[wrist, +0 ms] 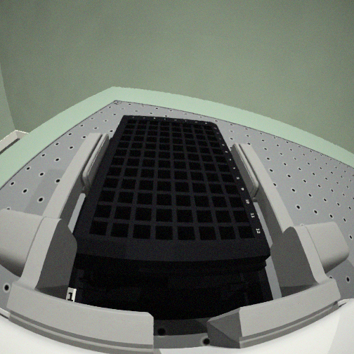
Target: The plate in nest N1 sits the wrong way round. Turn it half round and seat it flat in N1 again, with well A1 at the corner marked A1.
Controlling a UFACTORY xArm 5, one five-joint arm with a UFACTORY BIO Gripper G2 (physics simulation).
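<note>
The black plate (170, 247) with its grid of square wells is between the fingers, long side running away from the camera. Small white numbers run along its right edge, with 10, 11 and 12 at the near end; small marks run along its far edge. My gripper (172, 166) is shut on the plate, one pad against each long side. The plate looks raised above the dark nest N1 (175, 298), which shows under its near end. A white label (71, 295) reading 1 shows at the nest's near left. The nest's A1 mark cannot be made out.
A grey deck (310, 175) with rows of small holes lies around the nest, with a pale green border (112, 94) beyond it. Part of a pale-edged object (19, 134) shows at the far left. A plain green surface fills the background.
</note>
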